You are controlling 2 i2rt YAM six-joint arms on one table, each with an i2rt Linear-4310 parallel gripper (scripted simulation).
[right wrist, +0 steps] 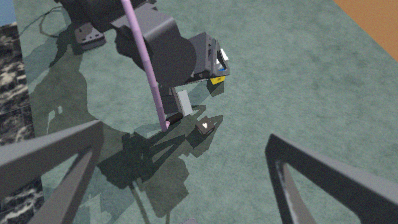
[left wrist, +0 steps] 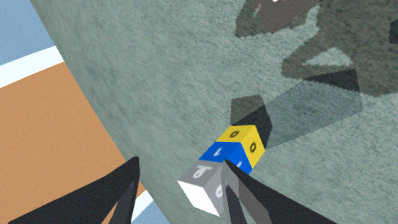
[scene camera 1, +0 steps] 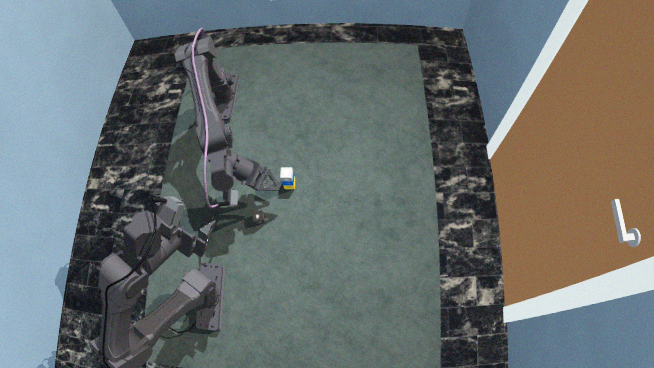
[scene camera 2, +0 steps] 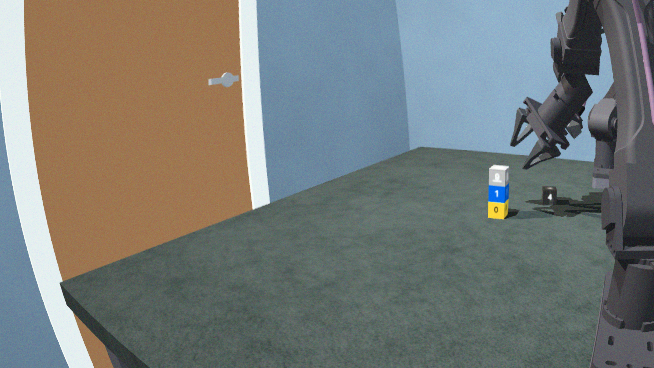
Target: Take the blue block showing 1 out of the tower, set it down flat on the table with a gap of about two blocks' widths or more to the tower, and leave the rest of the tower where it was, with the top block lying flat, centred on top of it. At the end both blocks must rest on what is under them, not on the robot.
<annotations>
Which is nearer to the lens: the yellow block marked 0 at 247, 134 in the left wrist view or the white block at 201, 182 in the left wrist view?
The white block.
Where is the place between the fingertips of the left gripper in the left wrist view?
At 181, 166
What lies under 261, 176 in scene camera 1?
The left gripper.
</annotations>
